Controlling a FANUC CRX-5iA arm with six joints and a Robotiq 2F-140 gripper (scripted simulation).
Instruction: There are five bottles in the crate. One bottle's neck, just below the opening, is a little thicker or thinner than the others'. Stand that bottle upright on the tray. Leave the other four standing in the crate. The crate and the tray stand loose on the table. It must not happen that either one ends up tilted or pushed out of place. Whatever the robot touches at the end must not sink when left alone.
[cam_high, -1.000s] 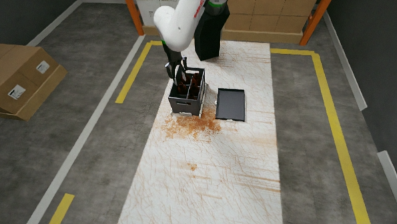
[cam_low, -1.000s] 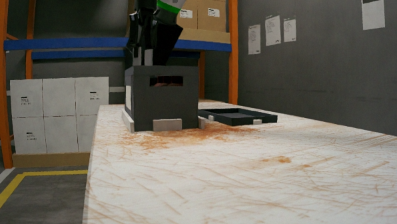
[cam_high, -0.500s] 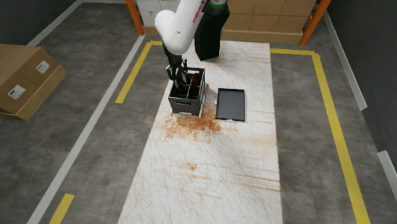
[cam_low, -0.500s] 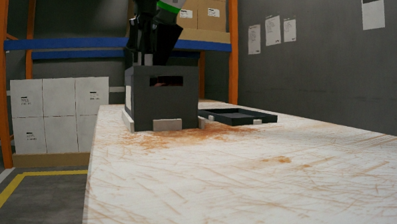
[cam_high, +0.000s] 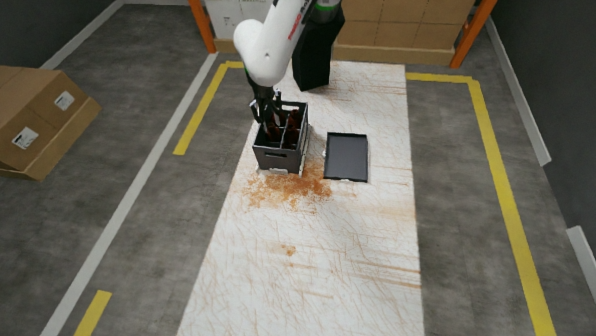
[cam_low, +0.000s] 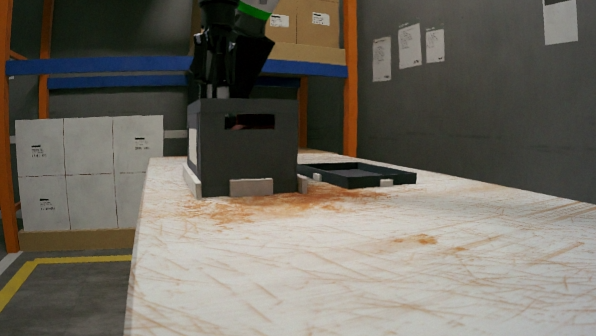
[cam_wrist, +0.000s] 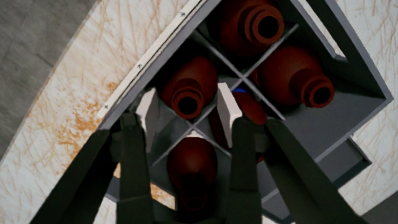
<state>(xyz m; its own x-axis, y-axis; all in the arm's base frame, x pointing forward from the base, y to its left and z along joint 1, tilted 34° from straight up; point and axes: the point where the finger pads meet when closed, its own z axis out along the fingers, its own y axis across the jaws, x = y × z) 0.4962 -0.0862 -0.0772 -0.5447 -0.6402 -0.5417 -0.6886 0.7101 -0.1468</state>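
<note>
The grey crate is 1 cm behind my hand, 5 cm to the left of it and 9 cm below it. The rest, counted from my hand: dark tray 3 cm behind, 33 cm to the left, 16 cm below.
</note>
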